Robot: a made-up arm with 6 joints. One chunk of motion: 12 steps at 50 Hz.
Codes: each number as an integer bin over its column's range. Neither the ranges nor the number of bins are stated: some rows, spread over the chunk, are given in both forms.
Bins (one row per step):
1: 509 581 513 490 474 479
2: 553 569 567 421 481 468
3: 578 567 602 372 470 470
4: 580 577 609 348 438 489
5: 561 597 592 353 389 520
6: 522 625 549 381 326 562
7: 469 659 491 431 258 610
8: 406 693 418 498 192 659
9: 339 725 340 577 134 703
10: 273 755 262 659 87 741
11: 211 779 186 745 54 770
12: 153 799 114 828 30 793
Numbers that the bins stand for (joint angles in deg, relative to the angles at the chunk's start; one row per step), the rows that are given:
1: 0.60 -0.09 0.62 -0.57 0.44 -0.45
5: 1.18 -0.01 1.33 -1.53 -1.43 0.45
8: -0.53 0.47 -0.23 -0.51 -5.77 3.51
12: -3.32 1.00 -2.97 1.80 -9.34 6.46
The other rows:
2: 1.09 -0.15 1.11 -1.05 0.59 -0.69
3: 1.36 -0.16 1.42 -1.39 0.35 -0.65
4: 1.39 -0.11 1.49 -1.56 -0.35 -0.23
6: 0.75 0.13 0.95 -1.33 -2.82 1.38
7: 0.16 0.30 0.42 -0.98 -4.32 2.43
9: -1.27 0.63 -0.94 0.04 -7.05 4.48
10: -1.99 0.78 -1.64 0.62 -8.08 5.32
11: -2.68 0.90 -2.32 1.22 -8.81 5.96

